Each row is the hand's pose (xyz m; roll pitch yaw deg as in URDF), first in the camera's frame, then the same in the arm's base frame.
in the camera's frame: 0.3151 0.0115 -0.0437 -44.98 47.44 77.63
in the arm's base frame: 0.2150 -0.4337 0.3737 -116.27 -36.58 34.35
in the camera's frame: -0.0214 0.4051 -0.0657 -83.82 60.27 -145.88
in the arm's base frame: 0.3346 0.0553 0.2505 87.67 14.06 -11.65
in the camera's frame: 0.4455 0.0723 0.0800 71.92 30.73 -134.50
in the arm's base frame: 0.0587 -0.4152 0.4797 -133.54 40.09 -29.81
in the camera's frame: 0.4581 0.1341 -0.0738 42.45 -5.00 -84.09
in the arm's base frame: 0.2022 -0.3828 0.5570 146.99 20.25 -97.00
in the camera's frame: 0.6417 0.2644 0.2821 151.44 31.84 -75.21
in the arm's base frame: -0.1916 -0.2938 0.6768 -99.89 0.77 -63.86
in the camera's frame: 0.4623 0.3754 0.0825 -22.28 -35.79 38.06
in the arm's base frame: 0.0518 -0.1459 0.6197 172.97 -37.51 159.93
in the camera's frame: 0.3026 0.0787 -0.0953 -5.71 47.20 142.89
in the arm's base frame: 0.2681 -0.3739 0.4044 -126.21 6.11 30.09
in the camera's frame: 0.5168 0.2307 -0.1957 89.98 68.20 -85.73
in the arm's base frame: 0.3018 -0.3332 0.6806 -154.79 -6.65 -27.67
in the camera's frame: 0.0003 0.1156 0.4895 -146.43 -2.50 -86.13
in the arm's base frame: -0.2031 -0.1487 0.0020 -40.90 21.57 -93.85
